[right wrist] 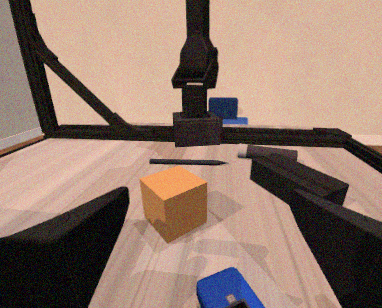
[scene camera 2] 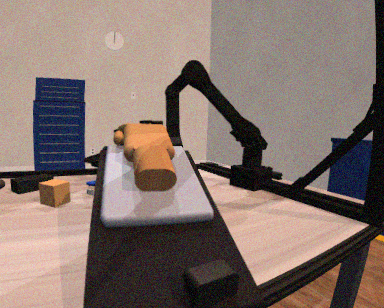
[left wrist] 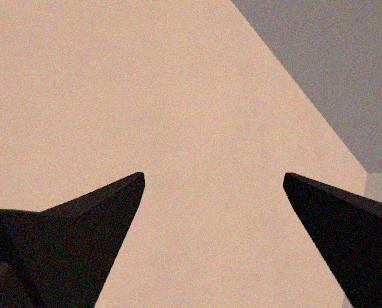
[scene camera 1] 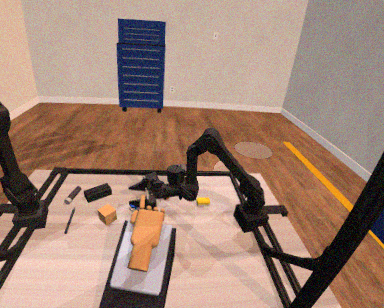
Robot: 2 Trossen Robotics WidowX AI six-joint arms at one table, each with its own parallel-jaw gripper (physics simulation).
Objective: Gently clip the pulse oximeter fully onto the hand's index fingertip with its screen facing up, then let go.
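Frame: origin at the left arm's base, x back, y right, z up, level; centimetres.
Where they show: left gripper, fingertip midpoint: (left wrist: 212, 178); right gripper, fingertip midpoint: (right wrist: 210, 196) (scene camera 2: 87, 162) (scene camera 1: 128, 195); left arm's base at its link origin: (right wrist: 194, 115) (scene camera 1: 29, 209); right arm's base at its link origin: (scene camera 2: 252, 166) (scene camera 1: 252, 210).
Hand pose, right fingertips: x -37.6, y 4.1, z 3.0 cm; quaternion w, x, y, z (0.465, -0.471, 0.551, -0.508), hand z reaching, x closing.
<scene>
Things, the pixels of their top centre, and the offset from my right fingertips. "*": a spot on its surface instead.
- pale pad at a spot on its surface: (scene camera 2: 150, 212) * dx +5.2, dy +36.6, dz -0.7 cm
- blue pulse oximeter at its top centre: (scene camera 2: 96, 180) (scene camera 1: 136, 202) dx -3.0, dy -1.1, dz -5.5 cm
- orange cube at its top centre: (right wrist: 172, 180) (scene camera 2: 54, 182) (scene camera 1: 106, 209) dx +9.1, dy +2.0, dz -3.9 cm
- black block at its top centre: (right wrist: 295, 169) (scene camera 2: 32, 177) (scene camera 1: 97, 189) dx +12.1, dy -13.7, dz -5.4 cm
- dark pen at its top centre: (right wrist: 188, 159) (scene camera 1: 70, 218) dx +23.4, dy -1.1, dz -8.0 cm
- grey cylinder at its top centre: (right wrist: 267, 146) (scene camera 1: 72, 192) dx +22.9, dy -15.3, dz -6.2 cm
- yellow block at its top centre: (scene camera 1: 203, 199) dx -31.2, dy +4.4, dz -5.6 cm
The tan hand (scene camera 1: 146, 229) (scene camera 2: 147, 136) lies on a pale pad (scene camera 1: 150, 286) (scene camera 2: 150, 212), its fingers pointing to the back. The blue pulse oximeter (scene camera 1: 132, 205) (scene camera 2: 91, 183) (right wrist: 225, 284) lies on the table just left of the fingertips in scene camera 1, apart from the index finger. It is cut off by the lower edge in the right wrist view, so its screen cannot be made out. My right gripper (scene camera 1: 132, 196) (right wrist: 210, 196) is open and empty, low behind the fingertips, with the oximeter near its fingers. My left gripper (left wrist: 212, 178) is open and empty, facing a wall.
An orange cube (scene camera 1: 107, 214) (scene camera 2: 54, 193) (right wrist: 175, 202) stands left of the hand. A black block (scene camera 1: 98, 192) (right wrist: 295, 180), a dark pen (scene camera 1: 70, 220) (right wrist: 187, 162) and a grey cylinder (scene camera 1: 73, 195) (right wrist: 272, 152) lie farther left. A yellow block (scene camera 1: 203, 201) lies right.
</scene>
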